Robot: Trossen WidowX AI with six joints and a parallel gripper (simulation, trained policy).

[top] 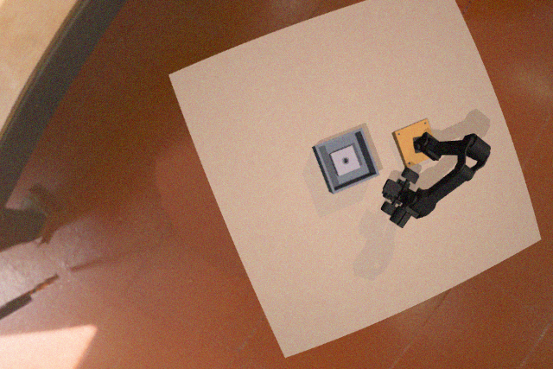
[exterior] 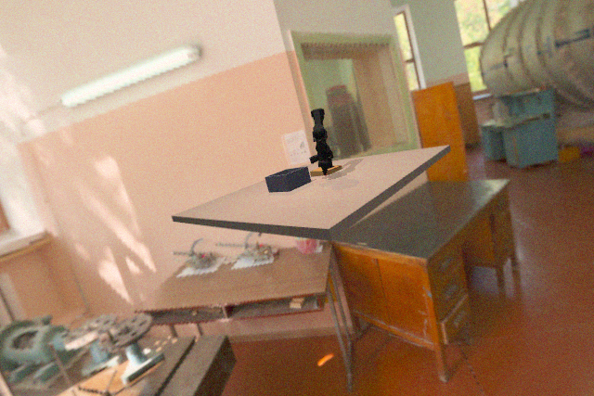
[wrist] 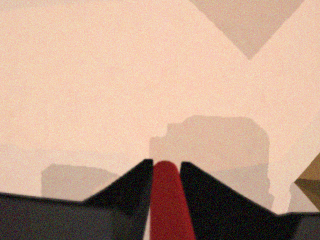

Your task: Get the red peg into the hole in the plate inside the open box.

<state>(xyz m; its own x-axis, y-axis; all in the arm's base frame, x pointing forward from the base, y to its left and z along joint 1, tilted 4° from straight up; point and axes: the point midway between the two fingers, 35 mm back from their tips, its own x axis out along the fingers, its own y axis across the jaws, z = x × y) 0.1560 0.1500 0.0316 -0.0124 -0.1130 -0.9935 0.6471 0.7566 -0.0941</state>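
My gripper tip is now 17 cm short of the pale plate, 14 cm to the left of it and 2 cm below it. From my gripper tip the other things lie so: grey box 17 cm ahead, 14 cm to the right; then red peg 1 cm to the left, 3 cm above.
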